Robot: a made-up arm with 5 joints. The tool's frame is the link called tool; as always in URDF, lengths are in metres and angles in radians. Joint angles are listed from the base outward.
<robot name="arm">
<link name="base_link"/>
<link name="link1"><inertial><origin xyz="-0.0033 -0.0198 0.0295"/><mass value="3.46"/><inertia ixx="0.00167" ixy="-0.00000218" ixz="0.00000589" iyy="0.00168" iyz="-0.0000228" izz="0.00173"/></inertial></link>
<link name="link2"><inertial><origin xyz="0.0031 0.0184 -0.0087"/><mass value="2.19"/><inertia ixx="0.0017" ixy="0" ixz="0" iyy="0.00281" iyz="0" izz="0.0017"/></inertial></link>
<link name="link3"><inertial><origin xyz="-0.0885 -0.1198 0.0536"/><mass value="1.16"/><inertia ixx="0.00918" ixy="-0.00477" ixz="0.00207" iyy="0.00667" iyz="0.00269" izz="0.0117"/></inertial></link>
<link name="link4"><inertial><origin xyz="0.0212 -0.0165 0.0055"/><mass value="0.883"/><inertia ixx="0.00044" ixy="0" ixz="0" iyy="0.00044" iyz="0" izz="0.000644"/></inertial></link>
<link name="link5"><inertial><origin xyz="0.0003 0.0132 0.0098"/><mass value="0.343"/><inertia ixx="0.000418" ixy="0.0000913" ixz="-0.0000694" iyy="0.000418" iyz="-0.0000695" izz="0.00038"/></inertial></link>
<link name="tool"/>
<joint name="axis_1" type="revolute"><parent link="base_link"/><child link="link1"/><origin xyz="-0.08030 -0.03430 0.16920" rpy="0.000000 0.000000 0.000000"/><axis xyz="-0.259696 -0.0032 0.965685"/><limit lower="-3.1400" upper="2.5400"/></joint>
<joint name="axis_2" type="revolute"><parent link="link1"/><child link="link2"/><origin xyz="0.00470 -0.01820 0.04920" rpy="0.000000 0.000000 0.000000"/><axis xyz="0 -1 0"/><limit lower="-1.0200" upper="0.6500"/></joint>
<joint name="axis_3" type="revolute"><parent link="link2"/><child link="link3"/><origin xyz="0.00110 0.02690 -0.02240" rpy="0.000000 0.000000 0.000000"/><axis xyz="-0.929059 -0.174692 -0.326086"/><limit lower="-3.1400" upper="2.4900"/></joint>
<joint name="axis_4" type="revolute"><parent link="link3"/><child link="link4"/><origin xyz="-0.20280 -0.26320 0.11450" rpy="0.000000 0.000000 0.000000"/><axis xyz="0 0 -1"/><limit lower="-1.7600" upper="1.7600"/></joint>
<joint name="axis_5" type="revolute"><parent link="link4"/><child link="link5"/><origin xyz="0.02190 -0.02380 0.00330" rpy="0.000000 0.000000 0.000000"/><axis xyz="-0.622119 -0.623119 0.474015"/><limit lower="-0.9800" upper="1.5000"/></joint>
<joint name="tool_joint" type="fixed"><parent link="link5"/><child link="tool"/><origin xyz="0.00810 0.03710 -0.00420" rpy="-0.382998 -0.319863 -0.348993"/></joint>
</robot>
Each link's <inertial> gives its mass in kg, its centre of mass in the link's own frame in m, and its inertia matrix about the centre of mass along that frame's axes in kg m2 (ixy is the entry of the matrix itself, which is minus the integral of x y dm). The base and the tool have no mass. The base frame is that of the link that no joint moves.
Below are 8 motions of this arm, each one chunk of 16 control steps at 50 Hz.
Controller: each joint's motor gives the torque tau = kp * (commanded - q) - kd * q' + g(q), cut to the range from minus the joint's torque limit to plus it. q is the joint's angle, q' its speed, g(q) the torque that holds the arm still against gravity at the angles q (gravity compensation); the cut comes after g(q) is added. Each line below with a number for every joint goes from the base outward.
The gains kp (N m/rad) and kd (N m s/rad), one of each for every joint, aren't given. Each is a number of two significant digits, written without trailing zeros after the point. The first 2 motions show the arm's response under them.
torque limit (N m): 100 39 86 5.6 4.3
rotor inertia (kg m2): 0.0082 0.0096 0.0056 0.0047 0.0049
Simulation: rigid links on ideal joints. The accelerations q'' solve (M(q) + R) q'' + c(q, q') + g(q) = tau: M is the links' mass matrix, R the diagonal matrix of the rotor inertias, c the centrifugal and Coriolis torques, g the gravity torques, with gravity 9.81 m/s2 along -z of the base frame. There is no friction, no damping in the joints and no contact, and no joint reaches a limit. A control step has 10 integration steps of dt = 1/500 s. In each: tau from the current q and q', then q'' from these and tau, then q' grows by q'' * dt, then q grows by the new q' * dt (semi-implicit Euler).
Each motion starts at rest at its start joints. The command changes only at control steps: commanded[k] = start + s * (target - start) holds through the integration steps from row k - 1 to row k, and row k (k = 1, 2, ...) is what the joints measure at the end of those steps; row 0 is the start. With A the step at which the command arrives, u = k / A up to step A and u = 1 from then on. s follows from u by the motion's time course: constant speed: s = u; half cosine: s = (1 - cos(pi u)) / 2; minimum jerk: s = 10 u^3 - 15 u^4 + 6 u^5; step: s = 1 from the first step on.
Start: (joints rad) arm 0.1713 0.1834 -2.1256 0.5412 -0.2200
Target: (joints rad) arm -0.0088 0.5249 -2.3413 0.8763 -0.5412
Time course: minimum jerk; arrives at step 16
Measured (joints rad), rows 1 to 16:
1: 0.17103 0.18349 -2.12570 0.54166 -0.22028
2: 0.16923 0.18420 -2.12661 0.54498 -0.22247
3: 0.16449 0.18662 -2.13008 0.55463 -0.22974
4: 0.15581 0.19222 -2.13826 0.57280 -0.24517
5: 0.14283 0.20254 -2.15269 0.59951 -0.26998
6: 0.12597 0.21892 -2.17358 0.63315 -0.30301
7: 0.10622 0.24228 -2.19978 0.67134 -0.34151
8: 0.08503 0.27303 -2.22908 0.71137 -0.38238
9: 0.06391 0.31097 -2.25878 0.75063 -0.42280
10: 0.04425 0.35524 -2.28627 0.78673 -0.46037
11: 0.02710 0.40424 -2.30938 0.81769 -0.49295
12: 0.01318 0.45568 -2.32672 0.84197 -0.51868
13: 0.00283 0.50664 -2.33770 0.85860 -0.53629
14: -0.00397 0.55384 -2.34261 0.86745 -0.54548
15: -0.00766 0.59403 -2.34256 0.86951 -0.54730
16: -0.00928 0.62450 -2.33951 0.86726 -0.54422
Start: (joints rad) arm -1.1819 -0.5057 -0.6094 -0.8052 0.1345
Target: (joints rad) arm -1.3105 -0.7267 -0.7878 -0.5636 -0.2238
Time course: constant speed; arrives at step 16
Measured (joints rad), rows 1 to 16:
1: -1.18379 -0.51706 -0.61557 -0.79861 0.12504
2: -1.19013 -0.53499 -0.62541 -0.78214 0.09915
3: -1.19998 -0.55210 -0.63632 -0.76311 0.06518
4: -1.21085 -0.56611 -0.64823 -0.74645 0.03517
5: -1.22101 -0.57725 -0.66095 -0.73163 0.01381
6: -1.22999 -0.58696 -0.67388 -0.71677 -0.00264
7: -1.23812 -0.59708 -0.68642 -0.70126 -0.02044
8: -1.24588 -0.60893 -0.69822 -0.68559 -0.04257
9: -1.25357 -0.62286 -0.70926 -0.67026 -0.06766
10: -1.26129 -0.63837 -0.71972 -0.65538 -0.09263
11: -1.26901 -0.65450 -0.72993 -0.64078 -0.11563
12: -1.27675 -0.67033 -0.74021 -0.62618 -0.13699
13: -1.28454 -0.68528 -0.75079 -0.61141 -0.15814
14: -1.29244 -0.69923 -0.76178 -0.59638 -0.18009
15: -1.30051 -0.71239 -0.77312 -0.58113 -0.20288
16: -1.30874 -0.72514 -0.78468 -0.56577 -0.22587
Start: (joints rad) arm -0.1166 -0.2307 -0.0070 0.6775 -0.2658
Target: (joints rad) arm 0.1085 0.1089 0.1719 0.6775 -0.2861
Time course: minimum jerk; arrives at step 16
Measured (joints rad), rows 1 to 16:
1: -0.11620 -0.23014 -0.00671 0.67755 -0.26586
2: -0.11358 -0.22643 -0.00476 0.67781 -0.26626
3: -0.10692 -0.21696 0.00024 0.67810 -0.26717
4: -0.09531 -0.20040 0.00911 0.67812 -0.26852
5: -0.07872 -0.17679 0.02198 0.67784 -0.27015
6: -0.05776 -0.14712 0.03848 0.67736 -0.27197
7: -0.03356 -0.11293 0.05774 0.67681 -0.27395
8: -0.00761 -0.07602 0.07859 0.67627 -0.27608
9: 0.01846 -0.03816 0.09963 0.67584 -0.27828
10: 0.04301 -0.00102 0.11948 0.67560 -0.28039
11: 0.06457 0.03387 0.13686 0.67566 -0.28225
12: 0.08198 0.06500 0.15078 0.67605 -0.28371
13: 0.09458 0.09097 0.16067 0.67674 -0.28471
14: 0.10226 0.11055 0.16651 0.67764 -0.28526
15: 0.10567 0.12308 0.16894 0.67858 -0.28547
16: 0.10634 0.12886 0.16934 0.67939 -0.28551

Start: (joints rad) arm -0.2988 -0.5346 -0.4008 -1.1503 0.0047
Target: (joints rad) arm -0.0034 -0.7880 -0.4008 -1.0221 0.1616
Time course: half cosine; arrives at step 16
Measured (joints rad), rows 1 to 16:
1: -0.29784 -0.53469 -0.40106 -1.15004 0.00555
2: -0.29356 -0.53573 -0.40210 -1.14842 0.00929
3: -0.28375 -0.53971 -0.40409 -1.14380 0.01734
4: -0.26765 -0.54896 -0.40642 -1.13549 0.02914
5: -0.24580 -0.56502 -0.40812 -1.12425 0.04291
6: -0.21941 -0.58800 -0.40842 -1.11161 0.05709
7: -0.18990 -0.61665 -0.40715 -1.09877 0.07116
8: -0.15863 -0.64875 -0.40473 -1.08628 0.08532
9: -0.12695 -0.68174 -0.40184 -1.07416 0.09970
10: -0.09624 -0.71331 -0.39910 -1.06245 0.11396
11: -0.06790 -0.74166 -0.39688 -1.05143 0.12734
12: -0.04319 -0.76562 -0.39527 -1.04159 0.13905
13: -0.02305 -0.78450 -0.39424 -1.03343 0.14856
14: -0.00808 -0.79805 -0.39368 -1.02730 0.15557
15: 0.00135 -0.80625 -0.39347 -1.02339 0.15987
16: 0.00505 -0.80920 -0.39348 -1.02182 0.16129

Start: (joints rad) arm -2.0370 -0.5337 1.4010 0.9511 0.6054
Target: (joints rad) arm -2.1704 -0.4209 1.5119 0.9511 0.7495
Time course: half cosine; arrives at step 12
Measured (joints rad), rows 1 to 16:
1: -2.03867 -0.53324 1.40133 0.95098 0.60658
2: -2.04417 -0.53182 1.40342 0.95053 0.61169
3: -2.05391 -0.52924 1.40915 0.94973 0.62270
4: -2.06745 -0.52490 1.41916 0.94874 0.63912
5: -2.08378 -0.51783 1.43275 0.94786 0.65865
6: -2.10156 -0.50712 1.44837 0.94735 0.67882
7: -2.11935 -0.49239 1.46445 0.94740 0.69806
8: -2.13582 -0.47401 1.47979 0.94807 0.71564
9: -2.14987 -0.45312 1.49361 0.94933 0.73096
10: -2.16066 -0.43138 1.50528 0.95104 0.74312
11: -2.16756 -0.41078 1.51420 0.95300 0.75100
12: -2.17017 -0.39335 1.51969 0.95502 0.75375
13: -2.16963 -0.38045 1.52130 0.95683 0.75227
14: -2.16805 -0.37301 1.51991 0.95809 0.74967
15: -2.16676 -0.37186 1.51749 0.95846 0.74864
16: -2.16646 -0.37690 1.51546 0.95779 0.74947

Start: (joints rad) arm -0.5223 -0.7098 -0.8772 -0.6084 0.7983
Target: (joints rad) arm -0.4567 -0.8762 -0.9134 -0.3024 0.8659
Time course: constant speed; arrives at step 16
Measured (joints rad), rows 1 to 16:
1: -0.51985 -0.71467 -0.88024 -0.59831 0.80110
2: -0.51619 -0.72282 -0.88347 -0.57659 0.80668
3: -0.51204 -0.73315 -0.88589 -0.55290 0.81254
4: -0.50763 -0.74506 -0.88761 -0.53249 0.81705
5: -0.50308 -0.75789 -0.88892 -0.51452 0.82040
6: -0.49848 -0.77084 -0.89015 -0.49668 0.82361
7: -0.49395 -0.78320 -0.89159 -0.47802 0.82739
8: -0.48958 -0.79455 -0.89339 -0.45881 0.83175
9: -0.48541 -0.80482 -0.89561 -0.43951 0.83634
10: -0.48145 -0.81427 -0.89817 -0.42027 0.84082
11: -0.47763 -0.82332 -0.90094 -0.40104 0.84513
12: -0.47385 -0.83242 -0.90373 -0.38178 0.84935
13: -0.47003 -0.84189 -0.90642 -0.36254 0.85359
14: -0.46610 -0.85189 -0.90891 -0.34334 0.85787
15: -0.46204 -0.86241 -0.91118 -0.32422 0.86214
16: -0.45786 -0.87330 -0.91327 -0.30514 0.86635

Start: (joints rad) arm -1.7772 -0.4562 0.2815 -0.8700 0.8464
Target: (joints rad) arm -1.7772 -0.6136 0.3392 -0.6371 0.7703
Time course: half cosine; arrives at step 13
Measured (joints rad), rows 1 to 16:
1: -1.77736 -0.45645 0.28177 -0.86813 0.84607
2: -1.77789 -0.45773 0.28299 -0.86074 0.84438
3: -1.77874 -0.46123 0.28574 -0.84617 0.84017
4: -1.77968 -0.46829 0.29019 -0.82549 0.83315
5: -1.78043 -0.48000 0.29614 -0.80066 0.82405
6: -1.78073 -0.49682 0.30319 -0.77329 0.81400
7: -1.78044 -0.51842 0.31084 -0.74477 0.80392
8: -1.77957 -0.54365 0.31858 -0.71660 0.79426
9: -1.77821 -0.57069 0.32590 -0.69042 0.78531
10: -1.77655 -0.59731 0.33234 -0.66789 0.77741
11: -1.77482 -0.62110 0.33748 -0.65043 0.77111
12: -1.77324 -0.63985 0.34103 -0.63906 0.76698
13: -1.77202 -0.65170 0.34277 -0.63441 0.76538
14: -1.77150 -0.65571 0.34287 -0.63482 0.76611
15: -1.77197 -0.65212 0.34206 -0.63646 0.76801
16: -1.77329 -0.64233 0.34098 -0.63706 0.76966

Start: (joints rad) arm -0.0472 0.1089 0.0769 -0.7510 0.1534
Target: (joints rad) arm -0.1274 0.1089 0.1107 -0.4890 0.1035
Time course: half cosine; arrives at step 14
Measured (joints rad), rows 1 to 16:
1: -0.04765 0.10869 0.07688 -0.74913 0.15320
2: -0.04940 0.10809 0.07711 -0.74167 0.15214
3: -0.05302 0.10726 0.07815 -0.72686 0.14948
4: -0.05870 0.10650 0.08032 -0.70590 0.14505
5: -0.06624 0.10605 0.08365 -0.68088 0.13942
6: -0.07517 0.10607 0.08784 -0.65338 0.13340
7: -0.08488 0.10662 0.09247 -0.62449 0.12756
8: -0.09470 0.10762 0.09708 -0.59530 0.12204
9: -0.10403 0.10891 0.10133 -0.56713 0.11685
10: -0.11238 0.11028 0.10501 -0.54141 0.11208
11: -0.11938 0.11153 0.10802 -0.51954 0.10797
12: -0.12475 0.11250 0.11031 -0.50270 0.10486
13: -0.12827 0.11309 0.11186 -0.49179 0.10298
14: -0.12977 0.11328 0.11260 -0.48736 0.10244
15: -0.12962 0.11288 0.11244 -0.48783 0.10301
16: -0.12864 0.11175 0.11159 -0.48939 0.10392

